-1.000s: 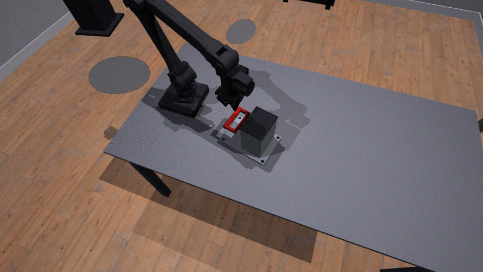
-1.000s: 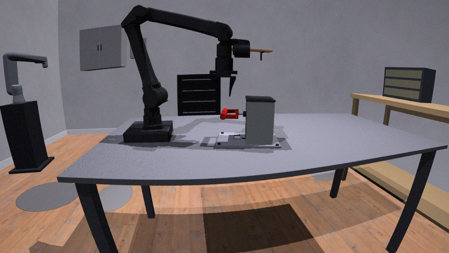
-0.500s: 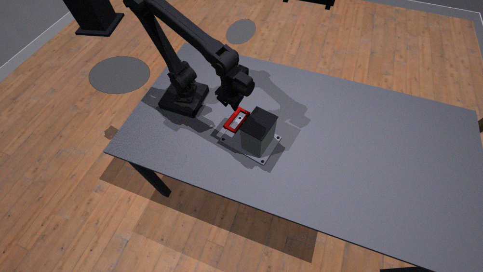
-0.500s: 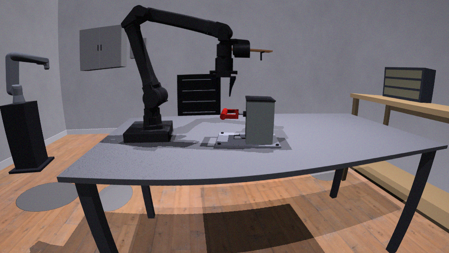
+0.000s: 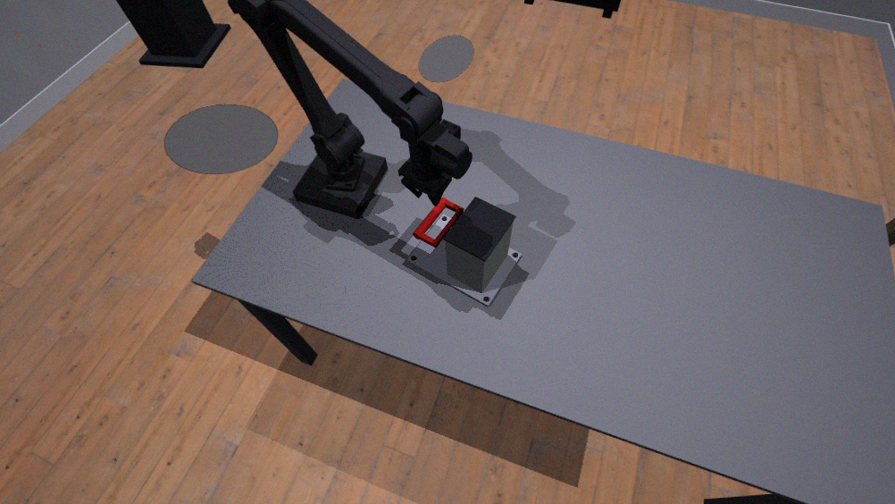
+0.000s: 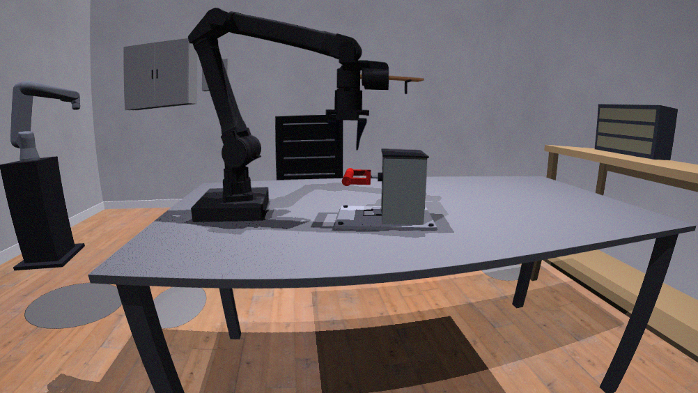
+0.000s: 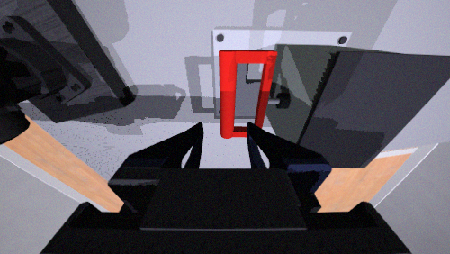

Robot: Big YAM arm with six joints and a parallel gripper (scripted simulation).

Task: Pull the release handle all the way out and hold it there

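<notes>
Now: hand 9 cm short of the bolted base plate, 4 cm to the left of it and 18 cm above it.
</notes>
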